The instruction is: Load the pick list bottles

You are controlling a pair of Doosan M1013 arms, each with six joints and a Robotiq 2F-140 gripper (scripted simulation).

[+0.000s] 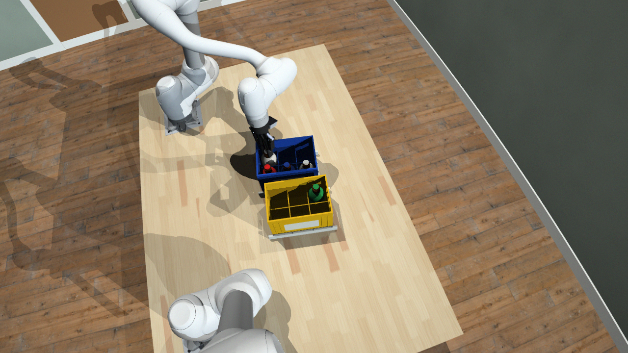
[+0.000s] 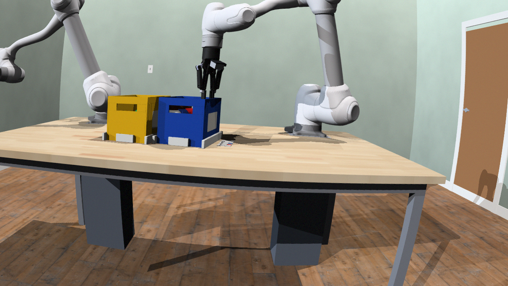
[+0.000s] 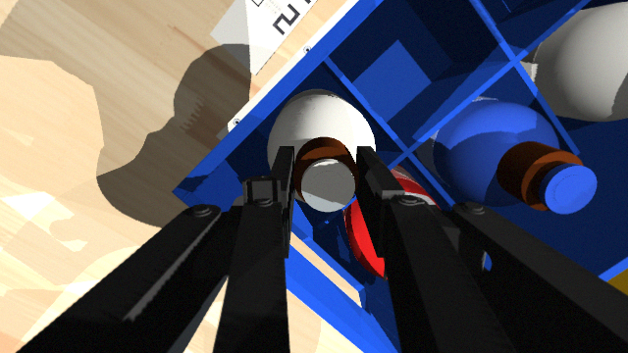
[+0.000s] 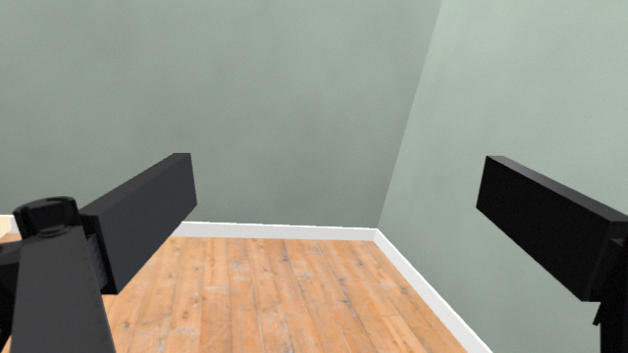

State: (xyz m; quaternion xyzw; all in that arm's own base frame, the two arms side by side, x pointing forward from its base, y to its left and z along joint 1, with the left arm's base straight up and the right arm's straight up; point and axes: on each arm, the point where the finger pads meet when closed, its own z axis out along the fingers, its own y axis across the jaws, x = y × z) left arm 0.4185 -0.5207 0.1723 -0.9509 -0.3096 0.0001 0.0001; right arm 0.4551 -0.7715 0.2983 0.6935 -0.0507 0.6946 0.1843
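Right now the red bottle is 90 mm below my left hand, 80 mm to the right of it and 20 mm behind it. The rest, counted from my left hand: pick list: 170 mm below, 90 mm to the left, 80 mm ahead; blue bottle: 100 mm to the right, 90 mm below, 70 mm ahead; blue crate: 90 mm below, 80 mm ahead, 60 mm to the right.
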